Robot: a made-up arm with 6 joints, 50 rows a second.
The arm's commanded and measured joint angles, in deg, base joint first. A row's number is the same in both.
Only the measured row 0 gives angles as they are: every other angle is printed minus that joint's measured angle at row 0.
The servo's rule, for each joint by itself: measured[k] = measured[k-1] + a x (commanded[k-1-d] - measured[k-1]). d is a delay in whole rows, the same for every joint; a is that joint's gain. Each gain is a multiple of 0.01, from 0.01 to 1. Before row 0 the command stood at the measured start. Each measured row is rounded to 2 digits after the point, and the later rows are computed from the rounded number. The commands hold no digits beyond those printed.
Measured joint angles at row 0: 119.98 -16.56 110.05 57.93 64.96 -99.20
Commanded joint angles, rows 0 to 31: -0.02 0.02 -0.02 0.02 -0.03 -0.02; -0.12 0.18 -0.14 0.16 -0.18 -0.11; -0.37 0.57 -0.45 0.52 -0.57 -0.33; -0.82 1.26 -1.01 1.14 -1.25 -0.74; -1.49 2.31 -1.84 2.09 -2.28 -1.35; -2.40 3.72 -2.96 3.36 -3.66 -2.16; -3.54 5.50 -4.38 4.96 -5.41 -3.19; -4.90 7.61 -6.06 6.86 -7.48 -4.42; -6.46 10.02 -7.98 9.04 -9.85 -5.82; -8.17 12.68 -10.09 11.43 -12.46 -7.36; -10.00 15.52 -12.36 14.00 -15.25 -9.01; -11.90 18.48 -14.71 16.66 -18.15 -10.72; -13.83 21.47 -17.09 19.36 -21.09 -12.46; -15.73 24.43 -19.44 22.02 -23.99 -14.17; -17.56 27.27 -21.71 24.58 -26.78 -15.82; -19.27 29.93 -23.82 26.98 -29.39 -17.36; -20.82 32.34 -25.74 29.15 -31.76 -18.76; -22.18 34.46 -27.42 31.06 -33.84 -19.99; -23.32 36.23 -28.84 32.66 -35.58 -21.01; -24.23 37.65 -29.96 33.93 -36.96 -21.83; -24.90 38.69 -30.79 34.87 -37.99 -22.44; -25.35 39.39 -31.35 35.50 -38.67 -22.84; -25.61 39.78 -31.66 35.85 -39.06 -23.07; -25.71 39.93 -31.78 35.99 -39.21 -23.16; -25.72 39.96 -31.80 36.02 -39.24 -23.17; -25.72 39.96 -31.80 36.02 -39.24 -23.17; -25.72 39.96 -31.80 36.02 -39.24 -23.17; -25.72 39.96 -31.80 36.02 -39.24 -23.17; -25.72 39.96 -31.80 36.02 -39.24 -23.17; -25.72 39.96 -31.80 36.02 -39.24 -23.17; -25.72 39.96 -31.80 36.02 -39.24 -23.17; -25.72 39.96 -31.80 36.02 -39.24 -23.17
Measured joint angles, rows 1 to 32: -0.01 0.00 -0.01 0.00 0.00 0.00; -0.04 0.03 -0.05 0.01 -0.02 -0.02; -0.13 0.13 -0.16 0.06 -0.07 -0.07; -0.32 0.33 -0.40 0.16 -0.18 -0.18; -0.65 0.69 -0.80 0.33 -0.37 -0.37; -1.14 1.24 -1.40 0.60 -0.67 -0.66; -1.81 2.01 -2.23 0.99 -1.10 -1.06; -2.68 3.02 -3.30 1.52 -1.67 -1.60; -3.74 4.28 -4.61 2.20 -2.41 -2.28; -4.98 5.79 -6.14 3.03 -3.31 -3.09; -6.39 7.54 -7.88 4.02 -4.38 -4.04; -7.93 9.51 -9.79 5.16 -5.62 -5.11; -9.58 11.66 -11.83 6.44 -7.01 -6.29; -11.30 13.96 -13.96 7.84 -8.54 -7.55; -13.05 16.36 -16.13 9.35 -10.18 -8.87; -14.79 18.80 -18.28 10.94 -11.91 -10.23; -16.48 21.24 -20.37 12.58 -13.70 -11.59; -18.08 23.62 -22.34 14.24 -15.51 -12.93; -19.55 25.89 -24.16 15.90 -17.32 -14.22; -20.86 28.01 -25.78 17.52 -19.09 -15.44; -21.99 29.93 -27.18 19.08 -20.79 -16.56; -22.93 31.63 -28.35 20.56 -22.40 -17.56; -23.68 33.10 -29.28 21.94 -23.90 -18.44; -24.25 34.33 -29.98 23.20 -25.28 -19.20; -24.66 35.34 -30.49 24.35 -26.54 -19.84; -24.96 36.17 -30.86 25.40 -27.68 -20.37; -25.17 36.85 -31.12 26.36 -28.72 -20.82; -25.32 37.41 -31.31 27.23 -29.67 -21.20; -25.43 37.87 -31.45 28.02 -30.53 -21.52; -25.51 38.25 -31.55 28.74 -31.31 -21.78; -25.57 38.56 -31.62 29.40 -32.02 -22.00; -25.61 38.81 -31.67 30.00 -32.67 -22.19
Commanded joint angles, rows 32 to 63: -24.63 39.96 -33.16 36.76 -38.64 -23.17; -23.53 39.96 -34.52 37.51 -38.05 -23.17; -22.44 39.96 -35.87 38.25 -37.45 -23.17; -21.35 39.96 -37.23 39.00 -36.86 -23.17; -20.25 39.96 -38.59 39.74 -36.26 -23.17; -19.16 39.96 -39.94 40.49 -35.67 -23.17; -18.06 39.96 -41.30 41.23 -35.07 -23.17; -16.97 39.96 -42.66 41.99 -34.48 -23.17; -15.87 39.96 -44.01 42.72 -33.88 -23.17; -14.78 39.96 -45.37 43.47 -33.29 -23.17; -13.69 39.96 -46.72 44.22 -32.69 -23.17; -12.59 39.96 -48.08 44.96 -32.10 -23.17; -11.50 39.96 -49.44 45.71 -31.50 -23.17; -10.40 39.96 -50.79 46.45 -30.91 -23.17; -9.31 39.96 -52.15 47.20 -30.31 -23.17; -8.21 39.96 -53.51 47.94 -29.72 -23.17; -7.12 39.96 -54.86 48.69 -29.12 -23.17; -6.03 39.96 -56.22 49.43 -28.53 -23.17; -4.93 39.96 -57.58 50.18 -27.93 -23.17; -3.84 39.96 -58.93 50.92 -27.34 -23.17; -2.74 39.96 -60.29 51.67 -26.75 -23.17; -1.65 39.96 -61.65 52.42 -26.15 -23.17; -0.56 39.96 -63.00 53.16 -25.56 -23.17; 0.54 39.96 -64.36 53.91 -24.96 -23.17; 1.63 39.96 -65.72 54.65 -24.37 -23.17; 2.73 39.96 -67.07 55.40 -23.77 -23.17; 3.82 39.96 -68.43 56.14 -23.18 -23.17; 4.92 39.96 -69.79 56.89 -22.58 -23.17; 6.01 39.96 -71.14 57.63 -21.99 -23.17; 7.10 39.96 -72.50 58.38 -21.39 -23.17; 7.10 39.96 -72.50 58.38 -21.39 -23.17; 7.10 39.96 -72.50 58.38 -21.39 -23.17
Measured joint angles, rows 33 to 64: -25.34 39.02 -32.09 30.61 -33.21 -22.35; -24.83 39.19 -32.77 31.23 -33.65 -22.48; -24.16 39.33 -33.64 31.86 -33.99 -22.59; -23.37 39.44 -34.65 32.50 -34.25 -22.68; -22.50 39.53 -35.75 33.15 -34.43 -22.76; -21.56 39.61 -36.92 33.81 -34.54 -22.83; -20.58 39.67 -38.15 34.48 -34.59 -22.88; -19.57 39.72 -39.41 35.16 -34.58 -22.93; -18.53 39.76 -40.70 35.84 -34.52 -22.97; -17.48 39.80 -42.01 36.53 -34.41 -23.00; -16.42 39.83 -43.33 37.22 -34.26 -23.03; -15.35 39.85 -44.66 37.92 -34.07 -23.05; -14.27 39.87 -46.00 38.62 -33.84 -23.07; -13.19 39.89 -47.34 39.32 -33.58 -23.09; -12.10 39.90 -48.69 40.03 -33.29 -23.10; -11.01 39.91 -50.04 40.74 -32.97 -23.11; -9.92 39.92 -51.39 41.46 -32.62 -23.12; -8.83 39.93 -52.74 42.18 -32.25 -23.13; -7.74 39.94 -54.10 42.90 -31.86 -23.14; -6.65 39.94 -55.45 43.62 -31.45 -23.14; -5.56 39.94 -56.81 44.34 -31.03 -23.14; -4.47 39.94 -58.17 45.07 -30.59 -23.14; -3.38 39.94 -59.52 45.80 -30.14 -23.14; -2.28 39.94 -60.88 46.53 -29.67 -23.14; -1.19 39.94 -62.24 47.26 -29.19 -23.14; -0.09 39.94 -63.59 47.99 -28.70 -23.14; 1.00 39.94 -64.95 48.72 -28.20 -23.14; 2.10 39.94 -66.31 49.46 -27.69 -23.14; 3.19 39.94 -67.66 50.20 -27.18 -23.14; 4.28 39.94 -69.02 50.94 -26.66 -23.14; 5.07 39.94 -69.99 51.61 -26.19 -23.14; 5.64 39.94 -70.69 52.22 -25.76 -23.14
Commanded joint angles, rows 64 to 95: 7.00 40.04 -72.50 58.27 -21.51 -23.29; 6.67 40.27 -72.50 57.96 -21.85 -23.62; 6.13 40.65 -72.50 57.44 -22.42 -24.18; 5.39 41.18 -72.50 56.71 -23.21 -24.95; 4.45 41.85 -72.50 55.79 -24.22 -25.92; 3.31 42.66 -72.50 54.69 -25.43 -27.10; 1.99 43.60 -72.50 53.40 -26.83 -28.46; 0.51 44.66 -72.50 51.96 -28.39 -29.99; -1.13 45.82 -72.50 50.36 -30.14 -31.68; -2.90 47.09 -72.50 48.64 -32.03 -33.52; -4.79 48.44 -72.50 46.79 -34.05 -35.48; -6.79 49.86 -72.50 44.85 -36.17 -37.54; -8.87 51.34 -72.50 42.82 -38.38 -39.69; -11.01 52.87 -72.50 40.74 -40.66 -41.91; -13.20 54.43 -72.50 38.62 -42.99 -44.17; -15.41 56.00 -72.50 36.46 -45.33 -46.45; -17.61 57.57 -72.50 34.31 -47.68 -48.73; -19.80 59.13 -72.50 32.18 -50.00 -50.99; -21.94 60.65 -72.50 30.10 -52.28 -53.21; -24.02 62.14 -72.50 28.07 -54.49 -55.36; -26.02 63.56 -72.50 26.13 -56.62 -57.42; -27.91 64.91 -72.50 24.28 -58.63 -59.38; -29.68 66.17 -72.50 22.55 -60.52 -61.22; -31.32 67.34 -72.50 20.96 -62.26 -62.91; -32.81 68.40 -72.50 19.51 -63.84 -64.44; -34.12 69.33 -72.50 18.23 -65.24 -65.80; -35.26 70.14 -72.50 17.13 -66.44 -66.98; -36.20 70.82 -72.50 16.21 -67.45 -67.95; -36.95 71.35 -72.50 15.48 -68.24 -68.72; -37.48 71.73 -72.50 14.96 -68.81 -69.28; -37.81 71.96 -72.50 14.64 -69.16 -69.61; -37.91 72.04 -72.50 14.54 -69.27 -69.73
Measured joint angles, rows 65 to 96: 6.02 39.96 -71.20 52.76 -25.38 -23.16; 6.20 40.02 -71.56 53.23 -25.06 -23.23; 6.18 40.13 -71.82 53.61 -24.82 -23.38; 5.96 40.32 -72.01 53.89 -24.68 -23.63; 5.54 40.60 -72.15 54.06 -24.64 -24.00; 4.92 40.97 -72.25 54.12 -24.71 -24.50; 4.10 41.44 -72.32 54.06 -24.90 -25.13; 3.09 42.02 -72.37 53.87 -25.21 -25.91; 1.91 42.70 -72.41 53.55 -25.65 -26.83; 0.56 43.49 -72.44 53.11 -26.22 -27.90; -0.94 44.38 -72.46 52.54 -26.92 -29.11; -2.58 45.37 -72.47 51.85 -27.75 -30.46; -4.34 46.44 -72.48 51.04 -28.71 -31.94; -6.21 47.60 -72.49 50.11 -29.79 -33.54; -8.17 48.83 -72.49 49.08 -30.98 -35.24; -10.20 50.12 -72.49 47.94 -32.27 -37.03; -12.27 51.46 -72.49 46.71 -33.66 -38.90; -14.38 52.84 -72.49 45.40 -35.13 -40.83; -16.50 54.25 -72.49 44.02 -36.67 -42.81; -18.61 55.67 -72.49 42.58 -38.27 -44.82; -20.68 57.09 -72.49 41.10 -39.92 -46.84; -22.70 58.50 -72.49 39.59 -41.60 -48.85; -24.65 59.88 -72.49 38.06 -43.30 -50.83; -26.52 61.22 -72.49 36.52 -45.01 -52.76; -28.28 62.51 -72.49 34.99 -46.70 -54.63; -29.92 63.74 -72.49 33.48 -48.37 -56.42; -31.42 64.89 -72.49 32.01 -50.00 -58.11; -32.76 65.96 -72.49 30.59 -51.57 -59.68; -33.93 66.93 -72.49 29.23 -53.07 -61.13; -34.92 67.79 -72.49 27.95 -54.49 -62.43; -35.73 68.54 -72.49 26.75 -55.81 -63.58; -36.34 69.17 -72.49 25.65 -57.02 -64.56
